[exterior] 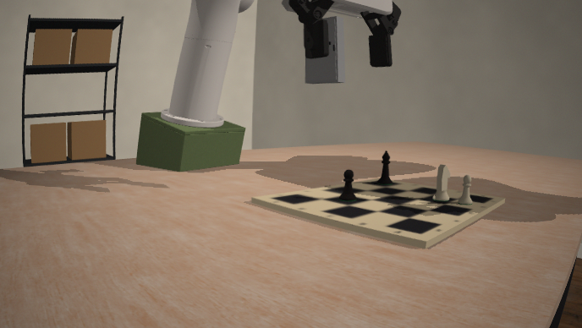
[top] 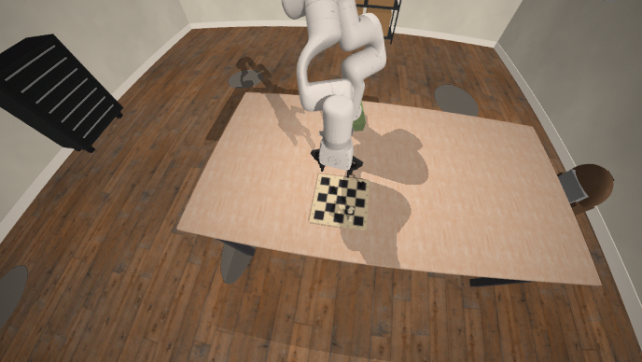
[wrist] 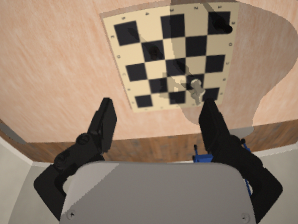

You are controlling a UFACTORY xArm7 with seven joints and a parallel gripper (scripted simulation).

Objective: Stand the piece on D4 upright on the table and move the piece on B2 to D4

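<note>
Right now my hand is 140 mm above the black pawn. The rest, counted from my hand: chessboard (160 mm below, 40 mm to the left, 30 mm ahead); then white knight (140 mm below, 90 mm to the left, 70 mm ahead); then black bishop (130 mm below, 110 mm to the left, 50 mm behind).
</note>
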